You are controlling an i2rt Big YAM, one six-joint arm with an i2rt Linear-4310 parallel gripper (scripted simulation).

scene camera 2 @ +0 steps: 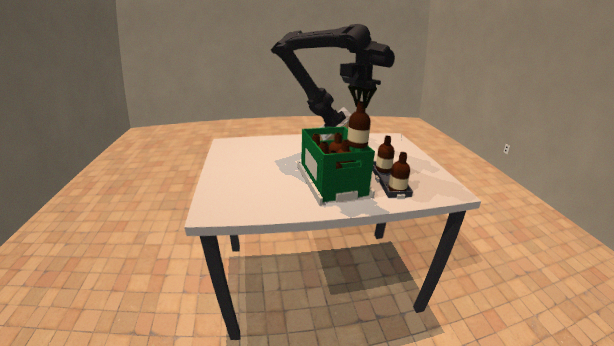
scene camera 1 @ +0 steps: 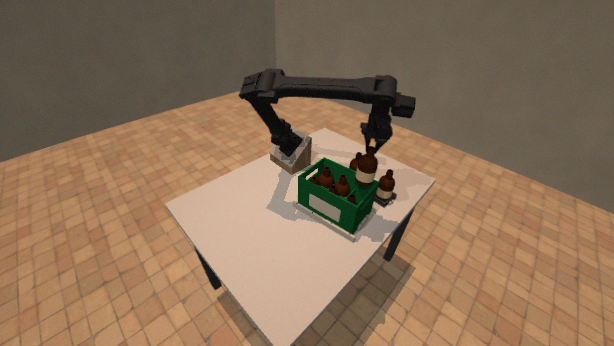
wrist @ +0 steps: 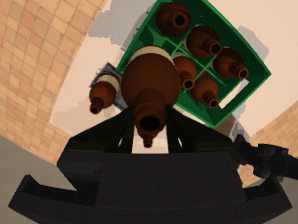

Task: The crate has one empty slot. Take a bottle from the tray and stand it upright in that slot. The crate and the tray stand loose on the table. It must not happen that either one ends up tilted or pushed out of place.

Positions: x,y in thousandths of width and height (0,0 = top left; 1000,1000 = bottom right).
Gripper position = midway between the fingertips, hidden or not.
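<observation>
There's the gripper (wrist: 505,493), that one's visible. And there's a green crate too, which you'd find at these spots: the crate (scene camera 1: 564,623), and the crate again (scene camera 2: 524,487).
</observation>
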